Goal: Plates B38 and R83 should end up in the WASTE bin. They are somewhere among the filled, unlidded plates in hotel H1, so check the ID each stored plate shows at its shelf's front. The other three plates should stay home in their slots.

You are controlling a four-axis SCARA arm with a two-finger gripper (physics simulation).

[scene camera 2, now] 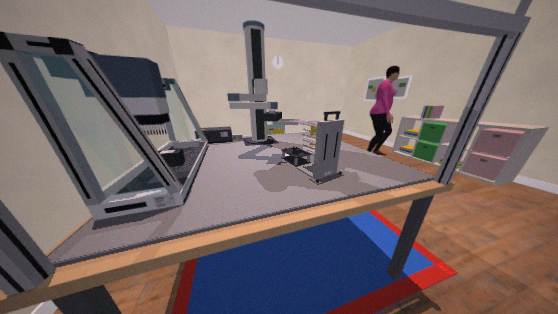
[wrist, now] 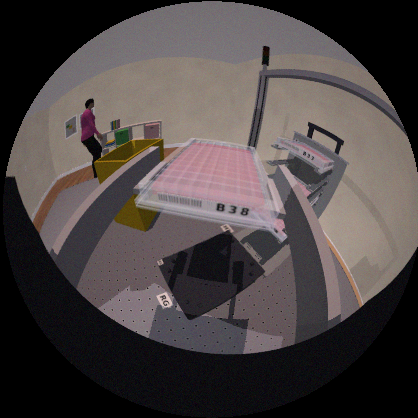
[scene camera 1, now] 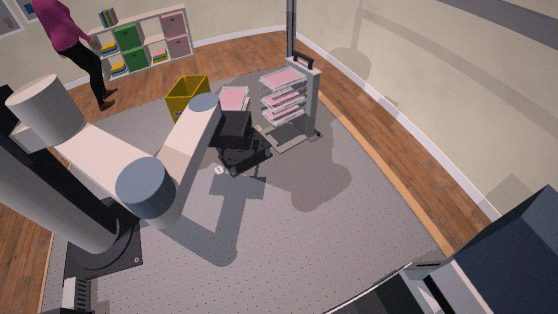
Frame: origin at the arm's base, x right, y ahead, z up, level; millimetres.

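Seen in the pictures: gripper, fingertip midpoint: (scene camera 2: 298, 121) (wrist: 215, 161) (scene camera 1: 230, 99); arm's base at its link origin: (scene camera 2: 259, 141) (scene camera 1: 104, 235).
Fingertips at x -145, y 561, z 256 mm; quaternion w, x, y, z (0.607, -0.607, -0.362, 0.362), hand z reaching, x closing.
Note:
Pixels of each thing's top centre, then the offset from my fingertips to it. "pt": a spot on its surface instead.
- yellow WASTE bin at its top centre: (wrist: 128, 147) (scene camera 1: 186, 85) dx -247, dy -126, dz -43 mm
- large framed machine at a spot on its surface: (scene camera 2: 135, 125) pt dx +669, dy +270, dz +55 mm
My gripper (scene camera 1: 234, 94) (wrist: 215, 161) is shut on a pink-filled, unlidded plate (scene camera 1: 233, 99) (wrist: 210, 172), whose front label reads B38 in the wrist view. The plate is level and raised above the table, between the WASTE bin and the hotel. The yellow WASTE bin (scene camera 1: 181, 95) (wrist: 112, 171) is open-topped, left of the plate in the wrist view. Hotel H1 (scene camera 1: 311, 100) (scene camera 2: 327, 150) (wrist: 334, 186) stands to the right. Its top plate (scene camera 1: 283, 78) (wrist: 308, 154) reads B33. Lower pink plates (scene camera 1: 282, 97) remain on its shelves; their IDs cannot be read, and my right finger partly hides them in the wrist view.
A black stand (scene camera 1: 247, 157) (scene camera 2: 296, 154) (wrist: 210, 260) with an RG label beside it is low on the table, below the held plate in the wrist view. A large framed machine (scene camera 2: 135, 125) stands at the table's other end. A person (scene camera 1: 75, 45) (scene camera 2: 384, 107) (wrist: 90, 132) is beyond the table.

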